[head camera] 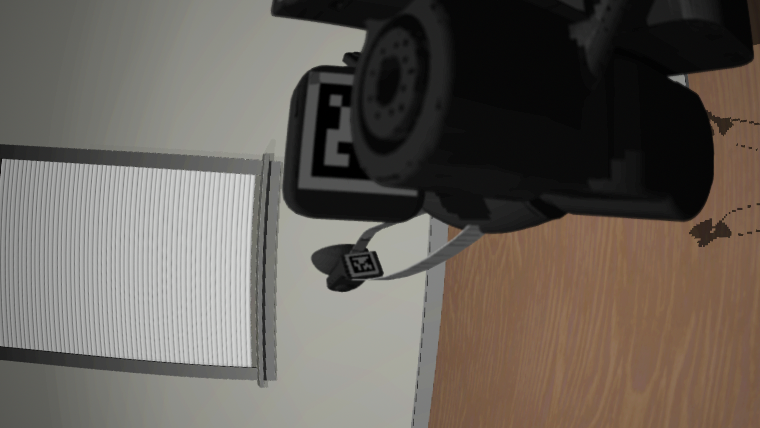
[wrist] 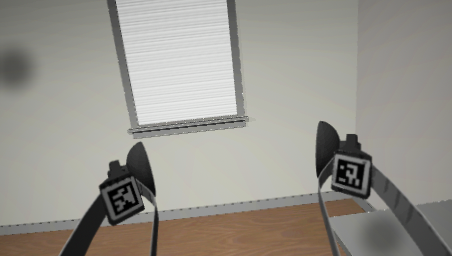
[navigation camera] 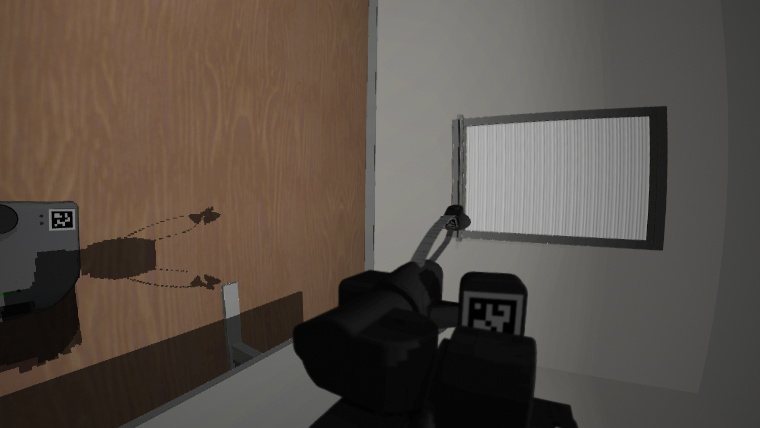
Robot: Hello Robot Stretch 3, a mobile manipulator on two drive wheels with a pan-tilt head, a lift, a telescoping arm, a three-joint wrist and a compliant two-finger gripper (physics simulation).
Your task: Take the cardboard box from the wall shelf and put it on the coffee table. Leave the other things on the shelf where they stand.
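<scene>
My gripper is open and empty, its two fingertips wide apart in the wrist view, and it points toward a bare stretch of wall below a window. In the head view the wrist hides one of its fingers. The cardboard box, the wall shelf and the other things on the shelf do not show in these views. Part of a grey table top shows at the bottom of the navigation view and at the lower right of the wrist view. I cannot tell whether it is the coffee table.
A window with a white blind is in the wall. A grey table leg stands beside the grey top. My base is at the left of the navigation view, on the wood floor.
</scene>
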